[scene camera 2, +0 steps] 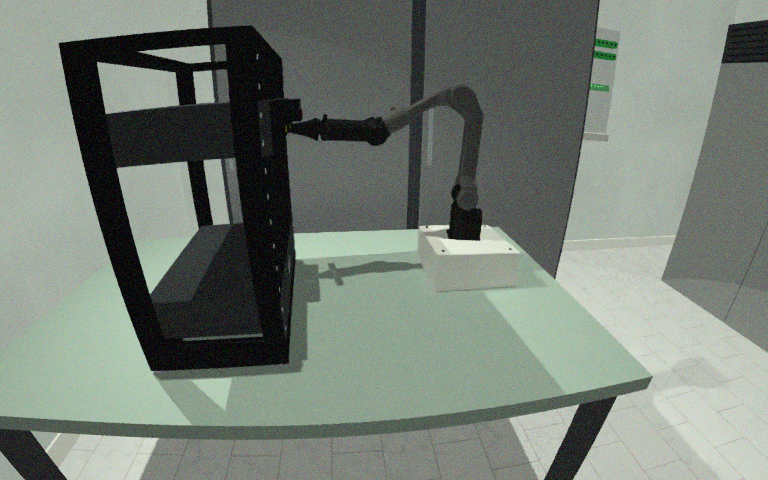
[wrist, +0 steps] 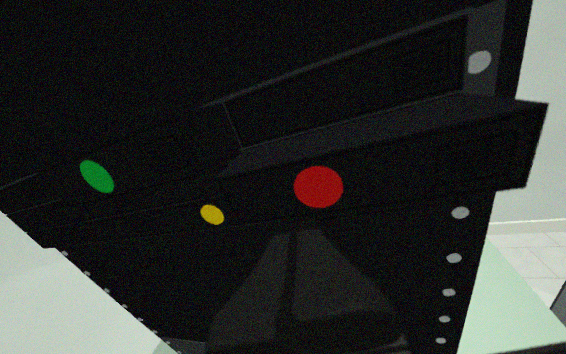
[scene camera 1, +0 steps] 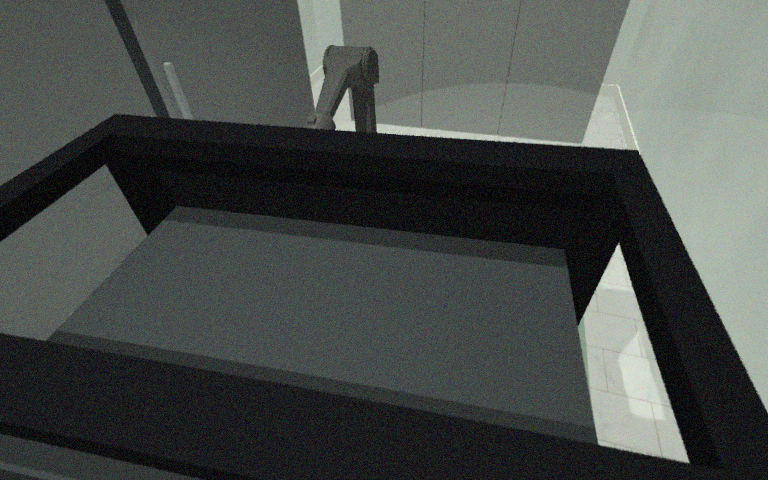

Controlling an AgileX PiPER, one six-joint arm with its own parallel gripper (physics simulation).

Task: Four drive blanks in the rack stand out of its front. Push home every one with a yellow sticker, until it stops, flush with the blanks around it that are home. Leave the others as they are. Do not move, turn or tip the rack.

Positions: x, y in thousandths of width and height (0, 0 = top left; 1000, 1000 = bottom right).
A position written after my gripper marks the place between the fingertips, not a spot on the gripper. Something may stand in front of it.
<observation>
In view: my gripper (scene camera 2: 378, 268) and a black rack (scene camera 1: 396, 618).
The black rack shows as well in scene camera 2 (scene camera 2: 301, 582) and in the wrist view (wrist: 307, 725). My gripper shows as well in the wrist view (wrist: 529, 603).
</observation>
